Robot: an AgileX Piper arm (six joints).
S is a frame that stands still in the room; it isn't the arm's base.
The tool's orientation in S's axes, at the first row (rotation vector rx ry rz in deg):
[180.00 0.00 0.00]
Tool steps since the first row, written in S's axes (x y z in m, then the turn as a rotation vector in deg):
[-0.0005 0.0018 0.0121 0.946 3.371 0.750]
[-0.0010 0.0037 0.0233 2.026 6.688 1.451]
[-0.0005 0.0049 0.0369 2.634 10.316 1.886]
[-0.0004 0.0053 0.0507 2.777 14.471 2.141]
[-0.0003 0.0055 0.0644 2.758 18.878 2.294]
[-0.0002 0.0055 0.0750 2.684 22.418 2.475]
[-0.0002 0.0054 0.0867 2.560 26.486 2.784]
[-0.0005 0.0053 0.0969 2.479 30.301 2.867]
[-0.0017 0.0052 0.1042 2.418 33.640 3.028]
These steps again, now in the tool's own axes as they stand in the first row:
[-0.0005 -0.0018 -0.0121 0.946 -3.371 -0.750]
[-0.0010 -0.0037 -0.0233 2.026 -6.688 -1.451]
[-0.0005 -0.0049 -0.0369 2.634 -10.316 -1.886]
[-0.0004 -0.0053 -0.0507 2.777 -14.471 -2.141]
[-0.0003 -0.0055 -0.0644 2.758 -18.878 -2.294]
[-0.0002 -0.0055 -0.0750 2.684 -22.418 -2.475]
[-0.0002 -0.0054 -0.0867 2.560 -26.486 -2.784]
[-0.0005 -0.0053 -0.0969 2.479 -30.301 -2.867]
[-0.0017 -0.0052 -0.1042 2.418 -33.640 -3.028]

